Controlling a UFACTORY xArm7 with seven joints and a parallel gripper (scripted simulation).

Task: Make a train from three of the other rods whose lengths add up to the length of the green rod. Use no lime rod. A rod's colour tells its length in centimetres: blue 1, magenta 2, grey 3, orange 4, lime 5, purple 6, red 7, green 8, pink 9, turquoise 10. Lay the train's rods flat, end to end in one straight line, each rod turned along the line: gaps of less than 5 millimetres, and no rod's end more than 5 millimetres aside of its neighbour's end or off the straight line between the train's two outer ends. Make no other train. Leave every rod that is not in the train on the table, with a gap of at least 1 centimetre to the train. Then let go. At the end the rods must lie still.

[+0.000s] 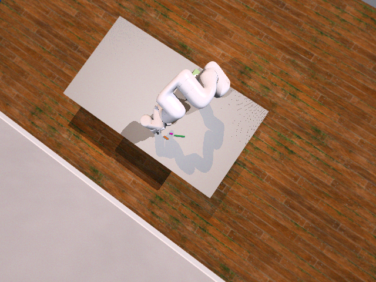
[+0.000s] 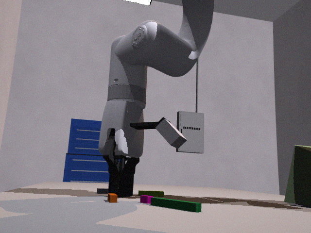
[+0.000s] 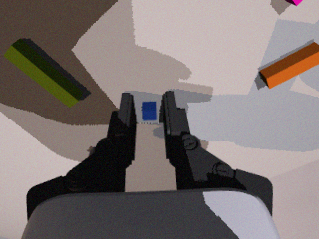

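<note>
Right now my hand is 2 cm above the blue rod. Round my hand: orange rod (10 cm to the left, 2 cm below, 1 cm ahead); lime rod (6 cm behind, 4 cm to the right, 2 cm below); grey rod (7 cm to the right, 3 cm ahead, 2 cm below).
</note>
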